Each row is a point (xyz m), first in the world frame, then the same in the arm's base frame.
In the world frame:
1: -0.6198 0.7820 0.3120
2: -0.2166 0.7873 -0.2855
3: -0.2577 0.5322 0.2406
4: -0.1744 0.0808 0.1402
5: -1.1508 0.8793 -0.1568
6: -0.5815 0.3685 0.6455
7: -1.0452 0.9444 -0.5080
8: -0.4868 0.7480 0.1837
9: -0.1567 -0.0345 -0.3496
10: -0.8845 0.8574 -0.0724
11: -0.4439 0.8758 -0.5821
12: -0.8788 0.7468 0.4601
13: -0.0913 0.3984 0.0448
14: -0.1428 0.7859 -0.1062
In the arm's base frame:
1: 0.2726 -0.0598 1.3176
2: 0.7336 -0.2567 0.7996
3: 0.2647 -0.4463 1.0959
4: 0.0003 -0.6343 0.7560
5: 0.3553 0.5841 1.0179
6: -0.1919 -0.3167 1.3610
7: 0.6196 0.6070 0.7565
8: 0.3637 -0.1551 1.1838
9: 0.1566 -0.5489 0.2850
10: 0.4077 0.3118 1.0584
11: 0.8516 0.0604 0.6179
12: 0.0664 0.1229 1.4374
13: 0.3256 -0.5841 0.8484
14: 0.6760 -0.3744 0.9425

